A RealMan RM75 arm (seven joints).
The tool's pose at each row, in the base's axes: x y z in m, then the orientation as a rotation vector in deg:
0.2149, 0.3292, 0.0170, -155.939, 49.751, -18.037
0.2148, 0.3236, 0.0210, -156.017, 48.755, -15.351
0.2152, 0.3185, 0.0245, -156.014, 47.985, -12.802
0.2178, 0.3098, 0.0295, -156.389, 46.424, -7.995
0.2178, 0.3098, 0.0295, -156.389, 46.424, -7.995
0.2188, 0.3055, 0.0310, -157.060, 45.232, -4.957
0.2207, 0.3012, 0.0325, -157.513, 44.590, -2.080
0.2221, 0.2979, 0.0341, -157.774, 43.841, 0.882
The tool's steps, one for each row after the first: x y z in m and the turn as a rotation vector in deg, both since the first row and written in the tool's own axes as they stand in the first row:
0.0037, 0.0032, -0.0048, -0.061, -1.977, -0.365
0.0075, 0.0059, -0.0090, -0.147, -3.833, -0.586
0.0153, 0.0097, -0.0145, -0.724, -7.258, -1.199
0.0153, 0.0097, -0.0145, -0.724, -7.258, -1.199
0.0188, 0.0121, -0.0165, -1.489, -9.344, -1.852
0.0231, 0.0140, -0.0181, -2.248, -11.254, -2.117
0.0264, 0.0153, -0.0198, -2.866, -13.268, -2.390

